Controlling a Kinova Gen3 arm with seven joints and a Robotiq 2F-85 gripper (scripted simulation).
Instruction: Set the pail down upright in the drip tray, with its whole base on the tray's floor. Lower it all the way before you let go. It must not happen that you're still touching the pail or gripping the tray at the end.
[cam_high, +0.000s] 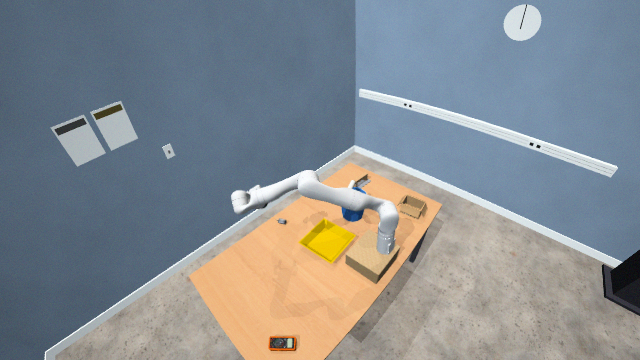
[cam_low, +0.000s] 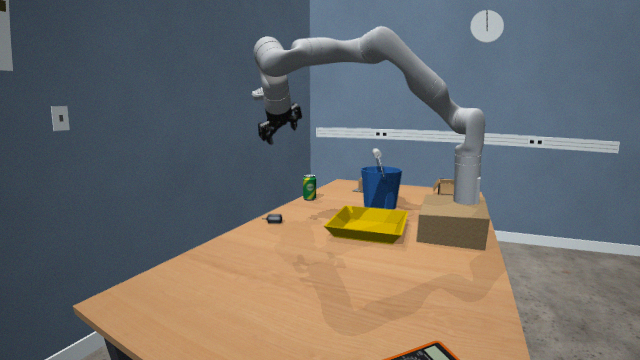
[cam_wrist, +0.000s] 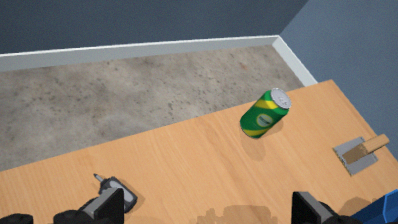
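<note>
Now: hand 17 cm past the wire handle, 49 cm to the left of it and 13 cm above it. Round my hand: blue pail (18 cm behind, 49 cm to the right, 20 cm below); then yellow drip tray (24 cm behind, 19 cm to the right, 33 cm below); then dark object (12 cm ahead, 9 cm to the right, 33 cm below).
</note>
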